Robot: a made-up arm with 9 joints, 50 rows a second.
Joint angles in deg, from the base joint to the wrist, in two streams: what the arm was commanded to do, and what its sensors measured. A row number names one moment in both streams.
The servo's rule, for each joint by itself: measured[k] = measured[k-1] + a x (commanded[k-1-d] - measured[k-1]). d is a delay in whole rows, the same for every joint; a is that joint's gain. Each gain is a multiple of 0.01, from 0.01 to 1. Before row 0 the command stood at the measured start. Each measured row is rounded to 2 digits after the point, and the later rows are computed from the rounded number. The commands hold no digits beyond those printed.
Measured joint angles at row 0:
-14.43 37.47 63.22 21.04 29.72 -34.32 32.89 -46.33 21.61
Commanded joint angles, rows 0 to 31:
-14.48 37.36 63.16 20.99 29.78 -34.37 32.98 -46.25 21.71
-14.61 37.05 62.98 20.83 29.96 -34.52 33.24 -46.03 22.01
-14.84 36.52 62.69 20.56 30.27 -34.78 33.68 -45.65 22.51
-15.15 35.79 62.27 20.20 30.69 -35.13 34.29 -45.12 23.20
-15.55 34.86 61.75 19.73 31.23 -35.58 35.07 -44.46 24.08
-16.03 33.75 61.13 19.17 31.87 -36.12 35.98 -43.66 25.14
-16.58 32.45 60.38 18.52 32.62 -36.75 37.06 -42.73 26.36
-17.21 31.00 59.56 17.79 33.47 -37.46 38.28 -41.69 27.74
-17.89 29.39 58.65 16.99 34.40 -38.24 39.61 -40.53 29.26
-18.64 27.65 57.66 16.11 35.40 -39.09 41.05 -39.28 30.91
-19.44 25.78 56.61 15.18 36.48 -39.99 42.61 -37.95 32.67
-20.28 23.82 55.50 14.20 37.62 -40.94 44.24 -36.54 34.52
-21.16 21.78 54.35 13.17 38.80 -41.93 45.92 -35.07 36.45
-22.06 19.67 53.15 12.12 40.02 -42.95 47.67 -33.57 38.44
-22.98 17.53 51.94 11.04 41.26 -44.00 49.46 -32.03 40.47
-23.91 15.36 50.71 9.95 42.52 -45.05 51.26 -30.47 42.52
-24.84 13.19 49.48 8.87 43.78 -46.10 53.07 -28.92 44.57
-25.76 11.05 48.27 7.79 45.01 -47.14 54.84 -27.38 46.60
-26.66 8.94 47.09 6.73 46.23 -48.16 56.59 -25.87 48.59
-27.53 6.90 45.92 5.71 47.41 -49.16 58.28 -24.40 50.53
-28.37 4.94 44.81 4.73 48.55 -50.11 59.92 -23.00 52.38
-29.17 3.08 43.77 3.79 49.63 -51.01 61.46 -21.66 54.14
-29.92 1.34 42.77 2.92 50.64 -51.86 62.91 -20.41 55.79
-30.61 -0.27 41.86 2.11 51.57 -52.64 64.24 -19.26 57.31
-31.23 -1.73 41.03 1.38 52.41 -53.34 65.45 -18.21 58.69
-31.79 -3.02 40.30 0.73 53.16 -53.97 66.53 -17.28 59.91
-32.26 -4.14 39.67 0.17 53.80 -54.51 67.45 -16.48 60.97
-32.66 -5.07 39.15 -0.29 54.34 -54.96 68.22 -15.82 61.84
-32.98 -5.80 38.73 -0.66 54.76 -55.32 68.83 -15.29 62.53
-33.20 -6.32 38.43 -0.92 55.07 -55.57 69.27 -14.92 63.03
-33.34 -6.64 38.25 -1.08 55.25 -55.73 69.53 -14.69 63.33
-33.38 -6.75 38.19 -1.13 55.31 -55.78 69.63 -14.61 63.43
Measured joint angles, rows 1 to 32:
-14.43 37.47 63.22 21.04 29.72 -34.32 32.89 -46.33 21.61
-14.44 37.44 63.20 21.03 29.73 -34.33 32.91 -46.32 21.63
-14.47 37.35 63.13 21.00 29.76 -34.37 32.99 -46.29 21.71
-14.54 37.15 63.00 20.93 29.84 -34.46 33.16 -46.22 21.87
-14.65 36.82 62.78 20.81 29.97 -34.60 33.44 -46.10 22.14
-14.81 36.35 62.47 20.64 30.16 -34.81 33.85 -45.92 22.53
-15.03 35.73 62.07 20.40 30.42 -35.09 34.38 -45.67 23.05
-15.31 34.94 61.56 20.10 30.75 -35.44 35.05 -45.35 23.71
-15.65 33.99 60.96 19.73 31.16 -35.86 35.86 -44.95 24.52
-16.05 32.89 60.27 19.29 31.65 -36.36 36.80 -44.46 25.47
-16.52 31.63 59.49 18.78 32.21 -36.93 37.86 -43.89 26.56
-17.05 30.23 58.63 18.20 32.85 -37.57 39.05 -43.24 27.78
-17.63 28.69 57.69 17.56 33.57 -38.28 40.35 -42.50 29.13
-18.27 27.03 56.69 16.86 34.35 -39.05 41.74 -41.68 30.59
-18.95 25.26 55.63 16.10 35.20 -39.87 43.22 -40.79 32.16
-19.68 23.40 54.52 15.29 36.11 -40.74 44.78 -39.83 33.82
-20.44 21.47 53.38 14.44 37.07 -41.65 46.40 -38.80 35.56
-21.23 19.48 52.21 13.55 38.08 -42.58 48.07 -37.71 37.36
-22.05 17.46 51.03 12.63 39.12 -43.54 49.76 -36.57 39.21
-22.88 15.42 49.85 11.69 40.19 -44.51 51.47 -35.39 41.09
-23.72 13.38 48.67 10.73 41.27 -45.49 53.17 -34.18 42.98
-24.56 11.35 47.51 9.77 42.36 -46.46 54.86 -32.95 44.86
-25.39 9.37 46.39 8.81 43.45 -47.42 56.51 -31.71 46.72
-26.21 7.44 45.30 7.87 44.53 -48.35 58.11 -30.47 48.53
-27.00 5.59 44.27 6.95 45.59 -49.25 59.64 -29.24 50.29
-27.76 3.83 43.30 6.06 46.61 -50.11 61.09 -28.03 51.97
-28.49 2.19 42.40 5.21 47.59 -50.92 62.45 -26.85 53.56
-29.17 0.67 41.58 4.40 48.52 -51.67 63.70 -25.71 55.04
-29.80 -0.71 40.85 3.65 49.39 -52.36 64.83 -24.62 56.40
-30.37 -1.93 40.21 2.96 50.20 -52.98 65.83 -23.59 57.63
-30.88 -2.98 39.68 2.34 50.93 -53.52 66.69 -22.64 58.71
-31.32 -3.86 39.25 1.79 51.58 -53.98 67.40 -21.77 59.63
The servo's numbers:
d 1
a 0.18 0.24 0.30 0.16 0.15 0.21 0.25 0.11 0.20

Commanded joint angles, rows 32 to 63:
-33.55 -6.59 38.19 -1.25 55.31 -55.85 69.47 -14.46 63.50
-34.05 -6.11 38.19 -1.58 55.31 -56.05 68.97 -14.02 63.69
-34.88 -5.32 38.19 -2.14 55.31 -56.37 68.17 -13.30 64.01
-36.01 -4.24 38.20 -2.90 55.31 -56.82 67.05 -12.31 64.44
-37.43 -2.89 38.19 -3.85 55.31 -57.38 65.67 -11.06 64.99
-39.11 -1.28 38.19 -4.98 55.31 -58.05 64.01 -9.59 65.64
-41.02 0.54 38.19 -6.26 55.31 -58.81 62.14 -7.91 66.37
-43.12 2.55 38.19 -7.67 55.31 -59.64 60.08 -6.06 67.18
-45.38 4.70 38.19 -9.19 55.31 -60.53 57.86 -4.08 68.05
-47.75 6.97 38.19 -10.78 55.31 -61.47 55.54 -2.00 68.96
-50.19 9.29 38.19 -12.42 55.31 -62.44 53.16 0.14 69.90
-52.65 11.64 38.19 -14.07 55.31 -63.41 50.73 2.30 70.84
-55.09 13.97 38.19 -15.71 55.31 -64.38 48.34 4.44 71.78
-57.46 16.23 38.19 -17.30 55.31 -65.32 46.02 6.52 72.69
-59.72 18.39 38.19 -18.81 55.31 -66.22 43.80 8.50 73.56
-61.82 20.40 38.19 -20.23 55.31 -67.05 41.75 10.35 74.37
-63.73 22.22 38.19 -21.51 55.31 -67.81 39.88 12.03 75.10
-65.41 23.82 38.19 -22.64 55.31 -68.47 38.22 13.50 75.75
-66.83 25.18 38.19 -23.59 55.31 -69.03 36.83 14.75 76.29
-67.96 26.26 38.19 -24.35 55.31 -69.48 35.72 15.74 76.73
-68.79 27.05 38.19 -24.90 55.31 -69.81 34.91 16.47 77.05
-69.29 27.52 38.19 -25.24 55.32 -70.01 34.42 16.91 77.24
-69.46 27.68 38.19 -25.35 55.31 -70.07 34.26 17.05 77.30
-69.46 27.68 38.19 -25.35 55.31 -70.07 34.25 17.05 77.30
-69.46 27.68 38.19 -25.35 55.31 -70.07 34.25 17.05 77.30
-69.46 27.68 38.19 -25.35 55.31 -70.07 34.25 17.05 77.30
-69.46 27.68 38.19 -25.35 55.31 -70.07 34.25 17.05 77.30
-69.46 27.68 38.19 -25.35 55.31 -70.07 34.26 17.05 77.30
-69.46 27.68 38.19 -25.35 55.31 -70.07 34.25 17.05 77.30
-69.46 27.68 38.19 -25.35 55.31 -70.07 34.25 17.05 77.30
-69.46 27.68 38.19 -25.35 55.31 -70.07 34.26 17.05 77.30
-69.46 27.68 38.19 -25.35 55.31 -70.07 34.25 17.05 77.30
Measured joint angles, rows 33 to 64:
-31.69 -4.55 38.93 1.32 52.14 -54.36 67.96 -20.98 60.39
-32.02 -5.04 38.71 0.91 52.62 -54.67 68.34 -20.26 61.01
-32.39 -5.30 38.55 0.51 53.02 -54.96 68.50 -19.57 61.55
-32.84 -5.30 38.44 0.09 53.36 -55.26 68.42 -18.88 62.04
-33.41 -5.05 38.37 -0.39 53.65 -55.59 68.08 -18.16 62.52
-34.13 -4.53 38.32 -0.94 53.90 -55.97 67.48 -17.38 63.01
-35.03 -3.75 38.28 -1.59 54.11 -56.41 66.61 -16.52 63.54
-36.11 -2.72 38.25 -2.34 54.29 -56.91 65.49 -15.57 64.11
-37.37 -1.46 38.23 -3.19 54.44 -57.48 64.14 -14.52 64.72
-38.81 0.02 38.22 -4.15 54.57 -58.12 62.57 -13.37 65.39
-40.42 1.69 38.21 -5.21 54.68 -58.82 60.81 -12.12 66.10
-42.18 3.51 38.20 -6.36 54.77 -59.58 58.90 -10.77 66.86
-44.06 5.46 38.20 -7.59 54.85 -60.38 56.86 -9.33 67.66
-46.05 7.50 38.20 -8.89 54.92 -61.22 54.73 -7.82 68.48
-48.10 9.60 38.20 -10.24 54.98 -62.08 52.55 -6.24 69.32
-50.19 11.71 38.20 -11.61 55.03 -62.95 50.36 -4.62 70.17
-52.28 13.80 38.20 -12.99 55.07 -63.81 48.21 -2.97 71.01
-54.34 15.82 38.20 -14.35 55.11 -64.65 46.13 -1.32 71.83
-56.33 17.74 38.20 -15.68 55.14 -65.45 44.15 0.31 72.61
-58.22 19.53 38.20 -16.95 55.17 -66.20 42.32 1.90 73.35
-59.97 21.15 38.20 -18.13 55.19 -66.89 40.67 3.42 74.03
-61.56 22.57 38.20 -19.21 55.21 -67.50 39.23 4.86 74.63
-62.95 23.76 38.20 -20.17 55.23 -68.03 38.03 6.19 75.15
-64.12 24.70 38.20 -21.00 55.24 -68.46 37.09 7.38 75.58
-65.08 25.42 38.20 -21.70 55.25 -68.80 36.38 8.44 75.92
-65.87 25.96 38.20 -22.28 55.26 -69.07 35.85 9.39 76.20
-66.52 26.37 38.20 -22.77 55.27 -69.28 35.45 10.23 76.42
-67.05 26.68 38.20 -23.18 55.28 -69.45 35.15 10.98 76.60
-67.48 26.92 38.20 -23.53 55.28 -69.58 34.93 11.65 76.74
-67.84 27.10 38.20 -23.82 55.28 -69.68 34.76 12.24 76.85
-68.13 27.24 38.20 -24.06 55.28 -69.76 34.63 12.77 76.94
-68.37 27.35 38.20 -24.27 55.28 -69.83 34.54 13.24 77.01

